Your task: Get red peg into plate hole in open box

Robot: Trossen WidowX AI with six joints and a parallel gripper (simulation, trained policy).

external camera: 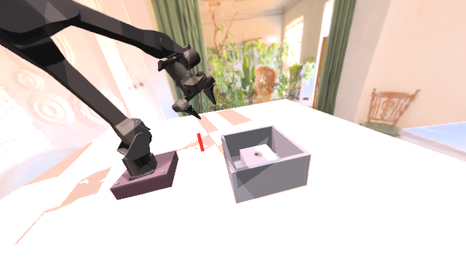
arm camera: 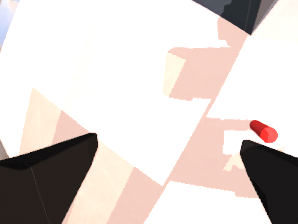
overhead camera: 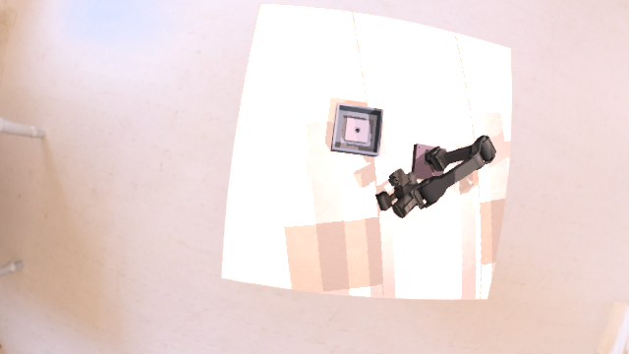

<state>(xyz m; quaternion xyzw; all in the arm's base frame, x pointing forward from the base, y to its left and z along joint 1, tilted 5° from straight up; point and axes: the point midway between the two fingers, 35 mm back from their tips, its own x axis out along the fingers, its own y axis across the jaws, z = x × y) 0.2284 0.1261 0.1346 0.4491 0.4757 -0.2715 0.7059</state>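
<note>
Now: the red peg 110 mm below my gripper tip, 60 mm behind it and 40 mm to the right of it. From my gripper tip the other things lie so: grey box: 240 mm to the right, 120 mm below, 90 mm ahead.
</note>
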